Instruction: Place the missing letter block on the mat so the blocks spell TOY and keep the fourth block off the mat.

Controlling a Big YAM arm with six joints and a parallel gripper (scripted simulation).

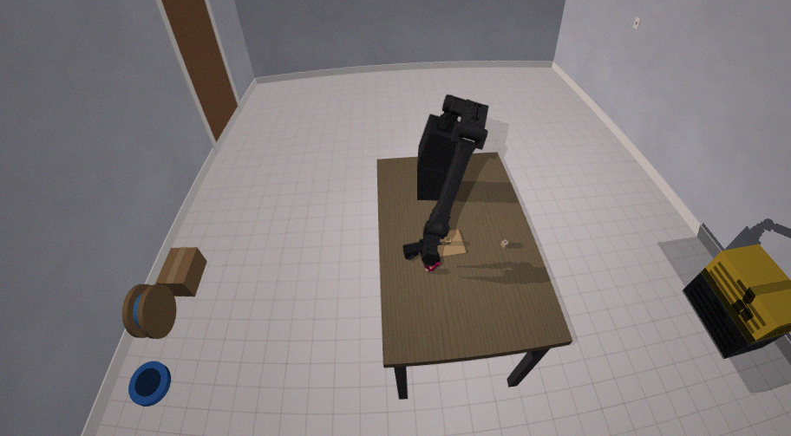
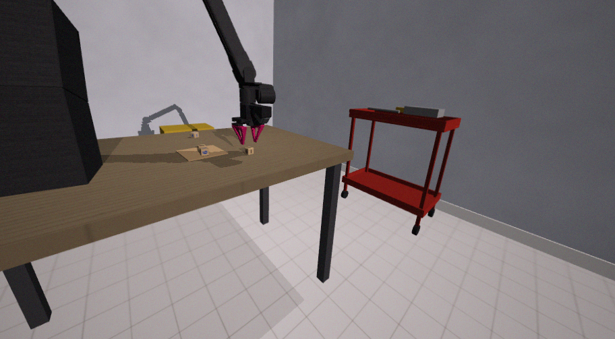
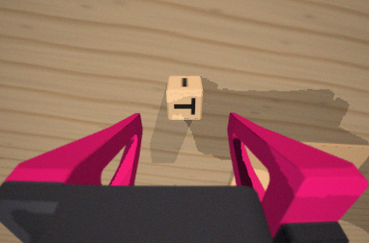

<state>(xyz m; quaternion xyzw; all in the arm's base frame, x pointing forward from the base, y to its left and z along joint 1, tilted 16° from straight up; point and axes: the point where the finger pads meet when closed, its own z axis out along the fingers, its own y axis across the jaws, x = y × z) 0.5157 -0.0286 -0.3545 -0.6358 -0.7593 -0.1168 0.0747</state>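
Right now my hand is 4 cm above the light wooden block. The rest, counted from my hand: tan mat (14 cm behind, 10 cm to the left, 5 cm below).
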